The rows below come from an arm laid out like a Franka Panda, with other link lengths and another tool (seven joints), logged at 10 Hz.
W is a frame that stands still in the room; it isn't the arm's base.
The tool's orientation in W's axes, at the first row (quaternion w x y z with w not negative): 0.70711, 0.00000, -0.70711, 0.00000
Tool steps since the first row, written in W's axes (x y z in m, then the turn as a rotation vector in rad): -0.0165, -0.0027, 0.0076, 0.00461, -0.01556, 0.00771; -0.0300, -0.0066, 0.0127, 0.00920, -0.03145, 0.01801; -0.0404, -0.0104, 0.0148, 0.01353, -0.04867, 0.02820; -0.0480, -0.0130, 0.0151, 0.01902, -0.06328, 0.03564; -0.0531, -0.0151, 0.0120, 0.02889, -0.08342, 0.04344
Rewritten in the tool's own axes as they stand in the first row. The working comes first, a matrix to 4 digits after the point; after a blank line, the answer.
The tool's axes in the first row as the columns of a matrix, in W's axes (used below as rounded here):
0.0000, 0.0000, -1.0000
0.0000, 1.0000, 0.0000
1.0000, 0.0000, 0.0000

0.0076, -0.0027, 0.0165, 0.00771, -0.01556, -0.00461; 0.0127, -0.0066, 0.0300, 0.01801, -0.03145, -0.00920; 0.0148, -0.0104, 0.0404, 0.02820, -0.04867, -0.01353; 0.0151, -0.0130, 0.0480, 0.03564, -0.06328, -0.01902; 0.0120, -0.0151, 0.0531, 0.04344, -0.08342, -0.02889
